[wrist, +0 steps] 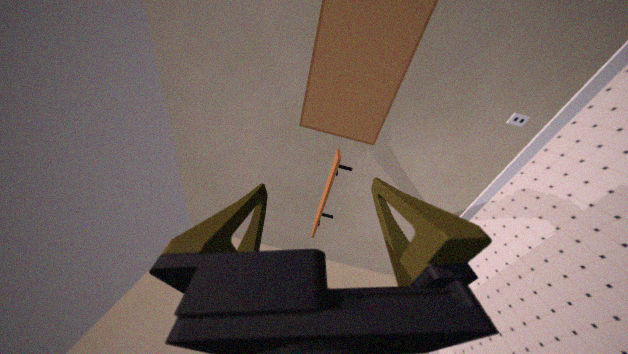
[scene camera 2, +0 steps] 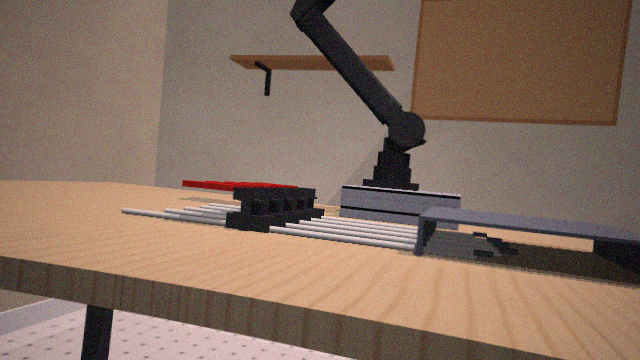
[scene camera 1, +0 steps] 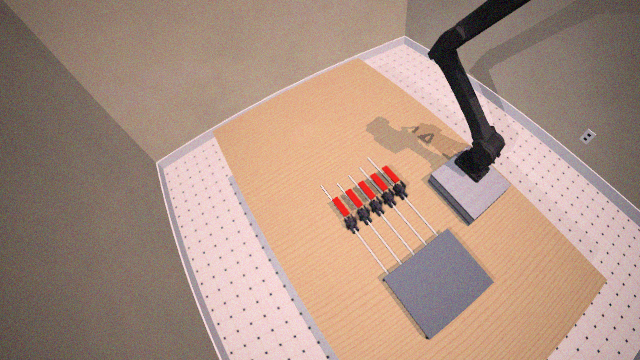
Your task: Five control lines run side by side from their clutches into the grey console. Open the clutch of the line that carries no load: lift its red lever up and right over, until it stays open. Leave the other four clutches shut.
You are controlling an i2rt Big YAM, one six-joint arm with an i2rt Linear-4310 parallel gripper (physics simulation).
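Places are measured from the arm's base along level axes (x ahead, y left, z up), in metres.
Pixels of known places: gripper, fingertip midpoint: (wrist: 318,186); arm's base, link origin: (scene camera 2: 390,188) (scene camera 1: 471,166).
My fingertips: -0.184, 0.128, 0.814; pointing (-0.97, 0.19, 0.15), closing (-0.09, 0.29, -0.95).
Ahead of a thing's pixels: the offset from my fingertips to its top centre, as dx, dy, dz. "*": to the spot under its first point. Level surfaces: height alone.
Five red levers lie flat side by side in scene camera 1, from the leftmost lever {+0.667, -0.301, -0.822} (scene camera 1: 341,206) to the rightmost lever {+0.447, -0.291, -0.822} (scene camera 1: 390,174). They also show as a red strip of levers {+0.667, -0.301, -0.822} (scene camera 2: 220,185) in scene camera 2. Each is at a black clutch, from the leftmost clutch {+0.669, -0.256, -0.839} (scene camera 1: 351,223) to the rightmost clutch {* +0.464, -0.240, -0.832} (scene camera 1: 399,190). Thin white lines {* +0.674, -0.139, -0.871} (scene camera 1: 371,251) (scene camera 2: 350,239) run from the clutches into the grey console {+0.574, +0.084, -0.834} (scene camera 1: 438,284) (scene camera 2: 525,223). Under the console, dark parts at the line ends show too small to read. My gripper (wrist: 318,186) is open and empty, with wall beyond it; it is outside both scene views.
The black arm (scene camera 1: 462,90) (scene camera 2: 350,65) rises from a grey base block (scene camera 1: 470,187) (scene camera 2: 380,204) on the wooden table {dz -0.878} (scene camera 1: 300,125) (scene camera 2: 200,270), beside the console. A wall shelf (scene camera 2: 300,62) (wrist: 326,195) and a brown board (scene camera 2: 520,60) (wrist: 362,70) hang on the wall.
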